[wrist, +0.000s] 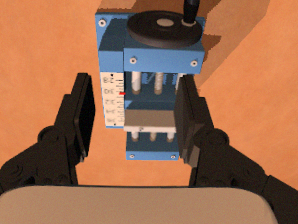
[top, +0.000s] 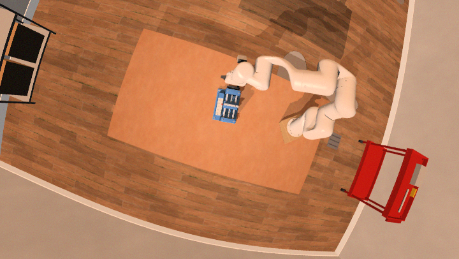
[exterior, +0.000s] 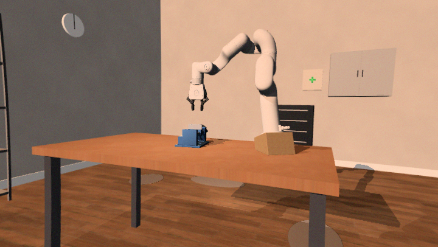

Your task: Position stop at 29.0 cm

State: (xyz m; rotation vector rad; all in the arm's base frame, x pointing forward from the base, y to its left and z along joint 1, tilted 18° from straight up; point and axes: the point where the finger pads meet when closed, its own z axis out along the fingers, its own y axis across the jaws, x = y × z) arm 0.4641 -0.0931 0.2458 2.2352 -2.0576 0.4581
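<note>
Now: the black crank handle 15 cm below my hand, 5 cm behind it and 2 cm to the right of it. The rest, counted from my hand: stop block: 13 cm below, 12 cm to the left, 2 cm behind; black handwheel: 15 cm below, 5 cm behind, 1 cm to the right.
</note>
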